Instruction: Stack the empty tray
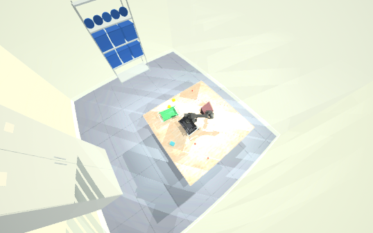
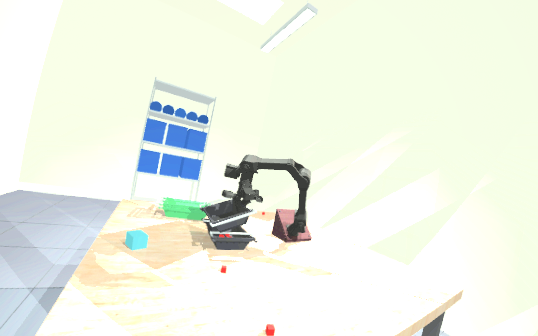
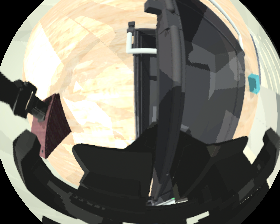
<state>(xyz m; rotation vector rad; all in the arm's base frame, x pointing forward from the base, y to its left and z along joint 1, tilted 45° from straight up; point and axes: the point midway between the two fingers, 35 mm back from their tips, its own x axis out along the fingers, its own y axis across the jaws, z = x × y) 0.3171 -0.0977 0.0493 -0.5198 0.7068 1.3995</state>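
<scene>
My gripper tip is 7 cm short of the dark tray, 1 cm to the left of it and 1 cm below it. Round my gripper tip: cyan cube (40 cm ahead, 10 cm below, 3 cm to the left).
</scene>
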